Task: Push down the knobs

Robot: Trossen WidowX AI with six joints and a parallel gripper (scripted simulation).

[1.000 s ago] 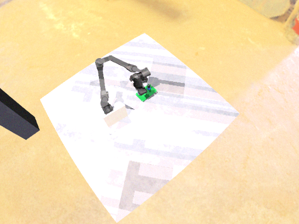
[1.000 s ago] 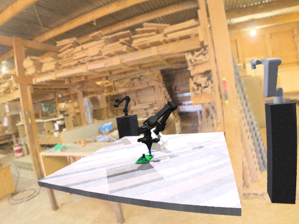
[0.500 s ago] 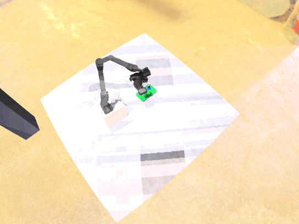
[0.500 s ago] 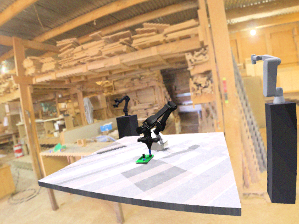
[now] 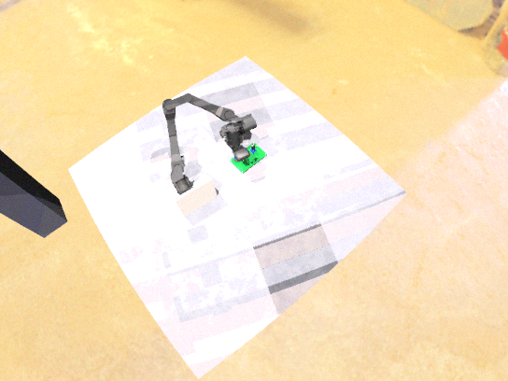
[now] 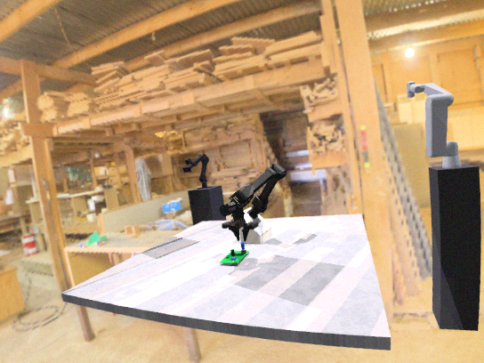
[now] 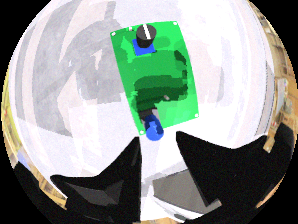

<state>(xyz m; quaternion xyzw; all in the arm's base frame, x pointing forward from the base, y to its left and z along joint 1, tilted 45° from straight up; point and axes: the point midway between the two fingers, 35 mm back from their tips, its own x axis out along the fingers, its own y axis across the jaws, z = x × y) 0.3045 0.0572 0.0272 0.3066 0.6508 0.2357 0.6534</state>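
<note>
My gripper tip is 2 cm above the blue knob. Also, from my gripper tip: black knob (10 cm ahead, 2 cm below, 1 cm to the right).
</note>
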